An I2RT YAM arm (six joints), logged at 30 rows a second.
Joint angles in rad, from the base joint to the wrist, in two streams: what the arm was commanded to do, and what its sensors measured. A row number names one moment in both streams.
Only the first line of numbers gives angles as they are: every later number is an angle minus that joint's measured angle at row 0.
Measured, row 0:
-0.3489, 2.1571, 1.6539, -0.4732, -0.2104, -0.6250
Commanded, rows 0 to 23:
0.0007, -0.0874, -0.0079, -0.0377, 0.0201, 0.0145
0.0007, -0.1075, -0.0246, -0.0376, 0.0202, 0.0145
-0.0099, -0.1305, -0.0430, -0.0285, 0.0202, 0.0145
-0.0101, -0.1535, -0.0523, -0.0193, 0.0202, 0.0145
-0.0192, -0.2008, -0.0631, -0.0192, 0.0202, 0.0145
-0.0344, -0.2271, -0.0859, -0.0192, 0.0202, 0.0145
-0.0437, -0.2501, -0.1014, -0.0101, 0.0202, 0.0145
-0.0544, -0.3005, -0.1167, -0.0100, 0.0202, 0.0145
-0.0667, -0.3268, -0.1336, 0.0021, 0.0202, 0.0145
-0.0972, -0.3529, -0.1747, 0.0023, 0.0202, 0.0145
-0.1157, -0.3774, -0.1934, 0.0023, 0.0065, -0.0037
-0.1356, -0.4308, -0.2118, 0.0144, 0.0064, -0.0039
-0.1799, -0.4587, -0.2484, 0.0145, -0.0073, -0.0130
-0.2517, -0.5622, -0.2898, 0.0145, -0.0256, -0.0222
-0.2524, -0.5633, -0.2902, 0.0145, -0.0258, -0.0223
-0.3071, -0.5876, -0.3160, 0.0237, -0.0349, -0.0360
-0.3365, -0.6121, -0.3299, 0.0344, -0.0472, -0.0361
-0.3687, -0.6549, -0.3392, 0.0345, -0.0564, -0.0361
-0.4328, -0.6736, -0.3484, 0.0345, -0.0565, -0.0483
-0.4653, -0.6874, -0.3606, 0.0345, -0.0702, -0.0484
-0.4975, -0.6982, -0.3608, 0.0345, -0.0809, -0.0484
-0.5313, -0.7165, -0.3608, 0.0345, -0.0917, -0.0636
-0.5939, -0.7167, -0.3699, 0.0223, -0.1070, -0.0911
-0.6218, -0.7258, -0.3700, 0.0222, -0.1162, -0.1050
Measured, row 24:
-0.5527, -0.6802, -0.3536, 0.0297, -0.0553, -0.0531
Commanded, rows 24 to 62:
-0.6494, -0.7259, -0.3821, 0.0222, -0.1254, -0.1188
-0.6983, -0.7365, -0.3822, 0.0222, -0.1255, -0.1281
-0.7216, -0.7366, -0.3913, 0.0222, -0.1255, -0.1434
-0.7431, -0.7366, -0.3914, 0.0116, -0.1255, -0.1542
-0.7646, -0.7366, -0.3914, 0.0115, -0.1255, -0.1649
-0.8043, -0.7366, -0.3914, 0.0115, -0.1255, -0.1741
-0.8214, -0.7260, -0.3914, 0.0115, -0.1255, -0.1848
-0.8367, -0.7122, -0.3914, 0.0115, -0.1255, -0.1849
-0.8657, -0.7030, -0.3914, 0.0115, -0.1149, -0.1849
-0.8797, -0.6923, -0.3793, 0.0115, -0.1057, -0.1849
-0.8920, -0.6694, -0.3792, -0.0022, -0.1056, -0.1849
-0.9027, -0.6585, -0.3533, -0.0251, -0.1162, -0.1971
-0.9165, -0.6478, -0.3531, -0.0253, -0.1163, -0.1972
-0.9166, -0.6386, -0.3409, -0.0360, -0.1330, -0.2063
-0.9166, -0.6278, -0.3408, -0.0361, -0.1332, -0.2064
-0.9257, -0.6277, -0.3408, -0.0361, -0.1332, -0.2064
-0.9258, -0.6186, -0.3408, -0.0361, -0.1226, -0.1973
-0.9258, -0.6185, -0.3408, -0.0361, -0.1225, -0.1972
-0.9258, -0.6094, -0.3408, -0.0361, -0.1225, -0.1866
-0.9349, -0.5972, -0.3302, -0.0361, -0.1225, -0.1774
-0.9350, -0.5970, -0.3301, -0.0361, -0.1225, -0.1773
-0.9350, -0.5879, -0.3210, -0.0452, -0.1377, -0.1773
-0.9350, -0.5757, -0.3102, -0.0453, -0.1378, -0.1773
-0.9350, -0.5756, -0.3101, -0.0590, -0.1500, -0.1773
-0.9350, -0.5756, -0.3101, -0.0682, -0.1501, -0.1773
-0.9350, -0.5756, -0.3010, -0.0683, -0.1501, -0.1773
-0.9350, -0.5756, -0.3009, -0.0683, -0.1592, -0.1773
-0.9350, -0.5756, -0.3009, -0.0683, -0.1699, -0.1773
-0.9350, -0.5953, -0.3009, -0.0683, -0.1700, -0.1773
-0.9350, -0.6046, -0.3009, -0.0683, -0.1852, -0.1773
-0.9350, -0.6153, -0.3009, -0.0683, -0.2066, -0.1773
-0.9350, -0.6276, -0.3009, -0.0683, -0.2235, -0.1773
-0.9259, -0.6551, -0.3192, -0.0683, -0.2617, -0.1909
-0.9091, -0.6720, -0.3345, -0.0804, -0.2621, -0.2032
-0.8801, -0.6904, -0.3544, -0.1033, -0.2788, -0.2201
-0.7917, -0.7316, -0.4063, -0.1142, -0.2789, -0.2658
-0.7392, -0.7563, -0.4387, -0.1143, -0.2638, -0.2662
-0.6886, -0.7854, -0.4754, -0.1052, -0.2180, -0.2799
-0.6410, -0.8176, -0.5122, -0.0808, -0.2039, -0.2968
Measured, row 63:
-0.7782, -0.7031, -0.4387, -0.0538, -0.1842, -0.2293
